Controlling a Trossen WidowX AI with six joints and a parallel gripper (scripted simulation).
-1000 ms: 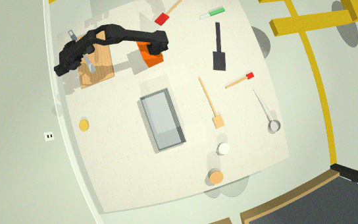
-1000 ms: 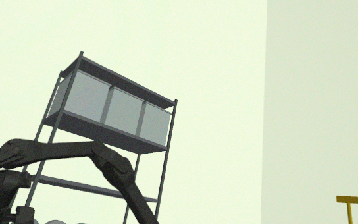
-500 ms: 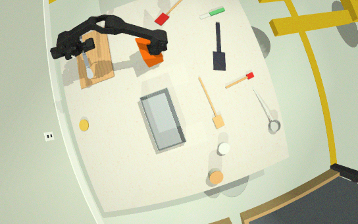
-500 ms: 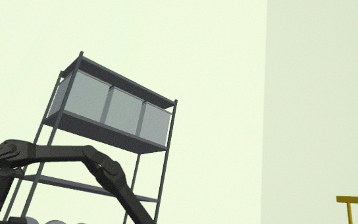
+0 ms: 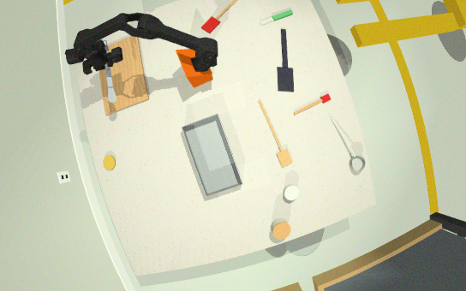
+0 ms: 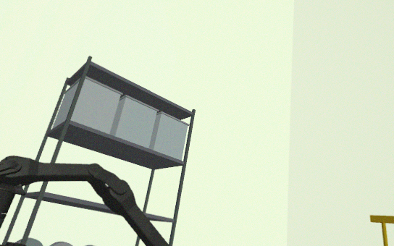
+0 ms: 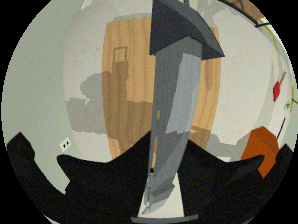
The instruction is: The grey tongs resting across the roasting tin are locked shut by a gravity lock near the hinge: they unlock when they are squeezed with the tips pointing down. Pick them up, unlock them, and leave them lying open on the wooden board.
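My gripper tip is now 12 cm above the wooden board. Round my gripper tip: green-handled tool 2 cm ahead, 79 cm to the left, 12 cm below; then black spatula 26 cm ahead, 74 cm to the left, 12 cm below; then roasting tin 53 cm ahead, 28 cm to the left, 10 cm below.
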